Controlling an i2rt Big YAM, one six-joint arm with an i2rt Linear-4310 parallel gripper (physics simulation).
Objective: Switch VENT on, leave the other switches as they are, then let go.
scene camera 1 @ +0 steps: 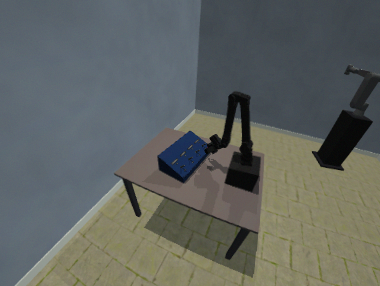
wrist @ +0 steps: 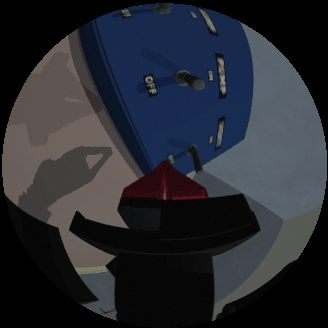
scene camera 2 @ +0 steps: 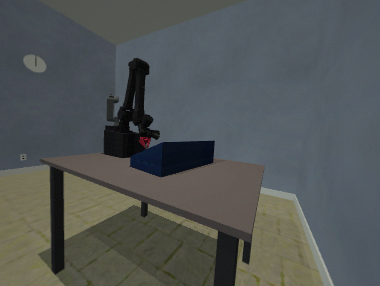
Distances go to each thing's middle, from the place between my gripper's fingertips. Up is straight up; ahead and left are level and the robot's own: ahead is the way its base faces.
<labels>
The blue sloped switch box [scene camera 2: 166, 158] is 170 mm ahead of my hand, 90 mm to the left of it and 20 mm below it.
</labels>
